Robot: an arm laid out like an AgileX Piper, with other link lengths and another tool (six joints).
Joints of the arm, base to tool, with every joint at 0 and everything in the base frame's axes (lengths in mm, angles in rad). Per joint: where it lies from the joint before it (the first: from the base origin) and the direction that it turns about. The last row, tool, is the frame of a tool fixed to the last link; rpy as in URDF.
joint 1: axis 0 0 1 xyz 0 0 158.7
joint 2: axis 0 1 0 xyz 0 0 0
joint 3: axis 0 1 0 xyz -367.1 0 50.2
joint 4: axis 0.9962 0 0.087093 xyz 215.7 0 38.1
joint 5: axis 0 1 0 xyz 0 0 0
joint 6: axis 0.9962 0 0.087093 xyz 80.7 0 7.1
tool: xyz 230 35 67.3 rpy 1.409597 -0.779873 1.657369
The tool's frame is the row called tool.
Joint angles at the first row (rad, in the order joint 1, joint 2, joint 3, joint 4, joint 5, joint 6):
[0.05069 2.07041 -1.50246 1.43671 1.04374 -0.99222]
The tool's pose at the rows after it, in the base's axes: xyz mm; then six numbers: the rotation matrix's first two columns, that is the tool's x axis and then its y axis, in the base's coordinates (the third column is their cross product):
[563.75 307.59 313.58 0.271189 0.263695 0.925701 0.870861 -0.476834 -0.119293]
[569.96 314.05 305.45 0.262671 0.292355 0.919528 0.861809 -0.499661 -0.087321]
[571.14 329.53 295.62 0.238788 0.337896 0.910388 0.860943 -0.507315 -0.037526]
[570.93 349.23 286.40 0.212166 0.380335 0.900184 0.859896 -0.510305 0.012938]
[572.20 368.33 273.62 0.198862 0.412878 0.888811 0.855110 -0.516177 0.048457]
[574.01 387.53 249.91 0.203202 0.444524 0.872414 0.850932 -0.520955 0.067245]
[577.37 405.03 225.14 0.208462 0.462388 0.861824 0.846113 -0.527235 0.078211]
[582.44 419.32 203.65 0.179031 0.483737 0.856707 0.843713 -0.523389 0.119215]
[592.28 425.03 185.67 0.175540 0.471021 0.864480 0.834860 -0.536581 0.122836]
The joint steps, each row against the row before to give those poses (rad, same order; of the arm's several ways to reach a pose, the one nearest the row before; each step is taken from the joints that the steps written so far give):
[0.00994 0.00001 0.00001 -0.00484 -0.04661 -0.00001]
[0.02856 -0.00002 0.00001 -0.00807 -0.06372 -0.00479]
[0.04760 0.00003 -0.00003 -0.01498 -0.07428 -0.01361]
[0.05738 0.00259 0.00001 -0.00714 -0.08043 -0.01610]
[0.05608 0.01308 0.00001 0.00439 -0.07893 -0.01445]
[0.05445 0.03197 0.00001 0.01074 -0.07462 -0.01457]
[0.04576 0.04298 -0.00001 0.05031 -0.06206 -0.04778]
[0.03356 0.04691 -0.00001 0.10083 -0.04962 -0.13011]
[0.00973 0.05089 0.00000 0.14022 -0.01059 -0.13817]

